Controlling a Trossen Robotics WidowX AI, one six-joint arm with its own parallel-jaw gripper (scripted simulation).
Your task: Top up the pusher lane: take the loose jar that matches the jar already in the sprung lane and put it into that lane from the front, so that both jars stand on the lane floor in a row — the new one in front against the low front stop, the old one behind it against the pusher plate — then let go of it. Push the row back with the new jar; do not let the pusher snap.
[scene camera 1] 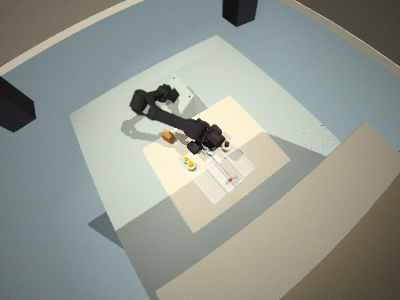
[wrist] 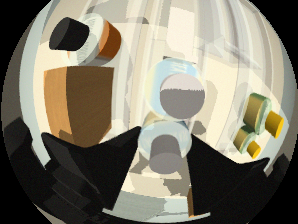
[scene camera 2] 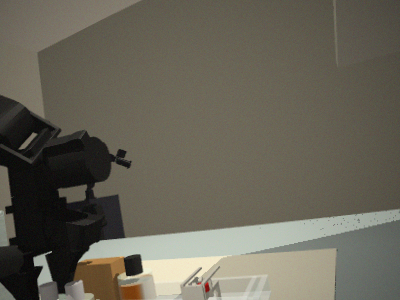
Note:
In view: the gripper (wrist: 164,134) and a dark-lidded jar (wrist: 90,40).

